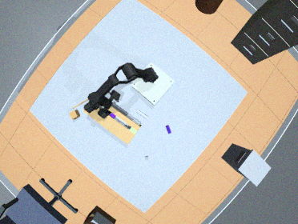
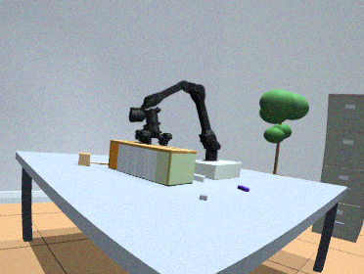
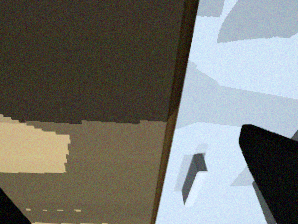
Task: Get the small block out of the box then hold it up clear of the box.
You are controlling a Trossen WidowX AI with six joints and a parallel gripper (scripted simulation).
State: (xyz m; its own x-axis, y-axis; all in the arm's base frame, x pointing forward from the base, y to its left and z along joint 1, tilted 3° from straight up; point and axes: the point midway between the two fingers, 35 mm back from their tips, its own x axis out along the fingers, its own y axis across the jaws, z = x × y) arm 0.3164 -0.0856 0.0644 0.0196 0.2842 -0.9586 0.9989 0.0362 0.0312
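My gripper tip is 50 mm short of the purple block and 20 mm to the right of it. From my gripper tip the other things lie so: clear-fronted box (40 mm ahead, 30 mm to the left, 20 mm below).
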